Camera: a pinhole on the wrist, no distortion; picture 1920 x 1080 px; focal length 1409.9 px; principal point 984.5 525.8 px. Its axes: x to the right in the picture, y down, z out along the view. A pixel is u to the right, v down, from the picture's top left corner.
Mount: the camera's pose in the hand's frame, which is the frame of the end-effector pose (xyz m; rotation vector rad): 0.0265 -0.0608 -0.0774 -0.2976 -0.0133 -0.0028
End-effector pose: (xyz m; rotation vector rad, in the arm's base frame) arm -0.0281 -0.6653 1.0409 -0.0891 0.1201 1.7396
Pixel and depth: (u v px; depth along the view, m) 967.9 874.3 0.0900
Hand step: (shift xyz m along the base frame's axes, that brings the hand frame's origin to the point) 0.0088 0.0263 -0.0014
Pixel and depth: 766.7 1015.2 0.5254
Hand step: -0.2504 -0.0558 0.3829
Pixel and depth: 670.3 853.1 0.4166
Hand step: -0.1371 -0.0574 0.3025
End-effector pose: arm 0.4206 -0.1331 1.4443 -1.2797 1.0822 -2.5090
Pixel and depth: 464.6 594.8 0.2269
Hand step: 0.1357 -0.0609 0.0020
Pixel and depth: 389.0 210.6 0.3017
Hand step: 0.2451 -0.0544 0.0429
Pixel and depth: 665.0 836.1 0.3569
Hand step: 0.1924 -0.1936 -0.0232
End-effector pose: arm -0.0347 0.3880 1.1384 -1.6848 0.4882 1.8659
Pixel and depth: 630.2 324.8 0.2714
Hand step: -0.1360 0.1248 0.0732
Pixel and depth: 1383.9 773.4 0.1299
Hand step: -0.0335 0.0362 -0.0551
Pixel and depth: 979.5 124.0 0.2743
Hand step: -0.1273 0.1740 0.0133
